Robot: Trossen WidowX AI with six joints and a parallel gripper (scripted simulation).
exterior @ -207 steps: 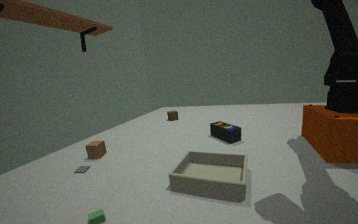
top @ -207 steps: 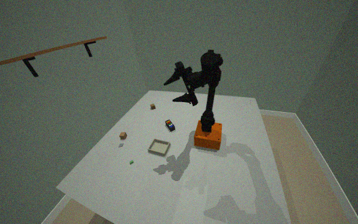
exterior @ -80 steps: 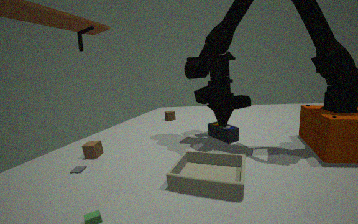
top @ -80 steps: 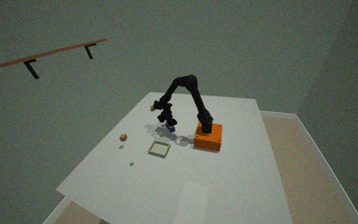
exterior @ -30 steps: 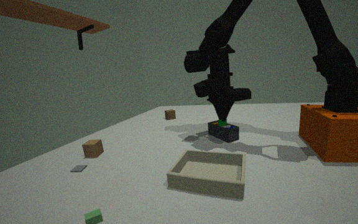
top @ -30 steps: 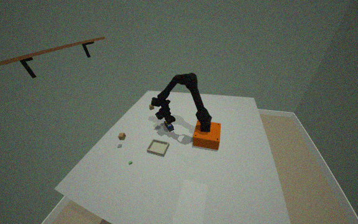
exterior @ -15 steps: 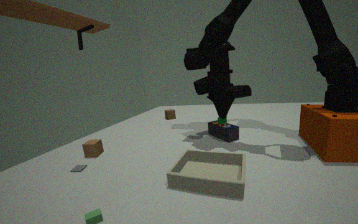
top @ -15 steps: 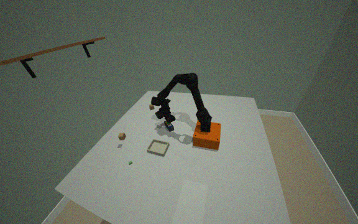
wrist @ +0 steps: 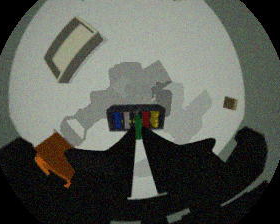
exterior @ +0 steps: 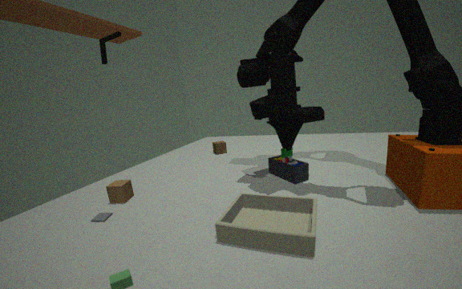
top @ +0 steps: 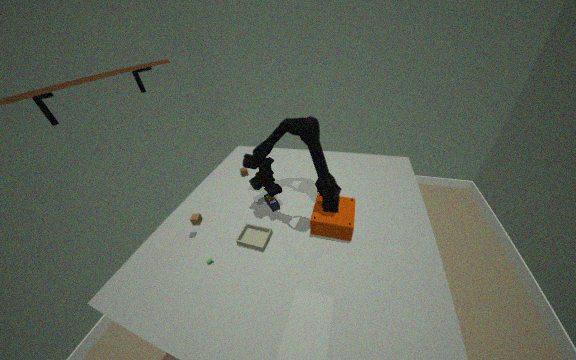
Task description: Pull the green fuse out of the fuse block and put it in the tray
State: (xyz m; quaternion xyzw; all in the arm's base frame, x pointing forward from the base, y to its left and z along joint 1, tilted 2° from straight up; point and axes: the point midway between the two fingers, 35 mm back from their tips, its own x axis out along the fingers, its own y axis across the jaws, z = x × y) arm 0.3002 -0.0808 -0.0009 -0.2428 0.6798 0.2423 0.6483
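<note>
My gripper tip is now 220 mm to the right of the tray, 60 mm above it and 20 mm short of it. The rest, counted from my gripper tip: tan cube 360 mm ahead, 160 mm to the left, 50 mm below; green block 360 mm to the left, 180 mm ahead, 60 mm below; green fuse 10 mm below.
</note>
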